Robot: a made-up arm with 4 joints. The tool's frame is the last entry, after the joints.
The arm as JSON. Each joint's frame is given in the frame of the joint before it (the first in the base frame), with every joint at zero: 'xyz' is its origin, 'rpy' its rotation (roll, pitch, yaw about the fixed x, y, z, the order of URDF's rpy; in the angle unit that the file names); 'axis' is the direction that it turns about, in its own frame. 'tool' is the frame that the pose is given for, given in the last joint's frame.
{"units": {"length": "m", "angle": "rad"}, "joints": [
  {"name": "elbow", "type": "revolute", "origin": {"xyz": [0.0, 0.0, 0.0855], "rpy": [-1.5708, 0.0, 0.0]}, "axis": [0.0, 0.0, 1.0]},
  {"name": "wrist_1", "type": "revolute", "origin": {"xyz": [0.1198, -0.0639, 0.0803], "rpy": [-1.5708, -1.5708, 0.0]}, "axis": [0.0, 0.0, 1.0]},
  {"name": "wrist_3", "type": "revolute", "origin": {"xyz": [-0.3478, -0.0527, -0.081], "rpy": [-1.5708, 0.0, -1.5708]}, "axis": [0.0, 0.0, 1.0]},
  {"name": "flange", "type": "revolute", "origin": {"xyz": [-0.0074, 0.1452, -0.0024], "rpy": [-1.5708, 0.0, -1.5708]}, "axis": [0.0, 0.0, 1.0]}
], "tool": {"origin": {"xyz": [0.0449, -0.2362, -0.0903], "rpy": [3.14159, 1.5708, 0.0]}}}
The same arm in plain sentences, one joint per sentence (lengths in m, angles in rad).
The arm has four revolute joints in a row. What follows holds with every joint at zero, and every direction is one of the base frame's.
The first joint lies 0.0855 m along +z from the base frame's origin and turns about +y.
The second joint lies 0.1198 m along +x and 0.0803 m along +y and 0.0639 m along +z from the first joint and turns about -z.
The third joint lies 0.0527 m along -x and 0.3478 m along -y and 0.081 m along +z from the second joint and turns about +y.
The fourth joint lies 0.0074 m along +x and 0.0024 m along -y and 0.1452 m along +z from the third joint and turns about -x.
The tool frame, which is the frame that the pose is given for, lies 0.0903 m along +x and 0.2362 m along +y and 0.0449 m along -z from the fourth joint; its axes are the base frame's turned by roll 0, pitch 0 and yaw 0 rad (as in URDF: about the fixed x, then y, then z).

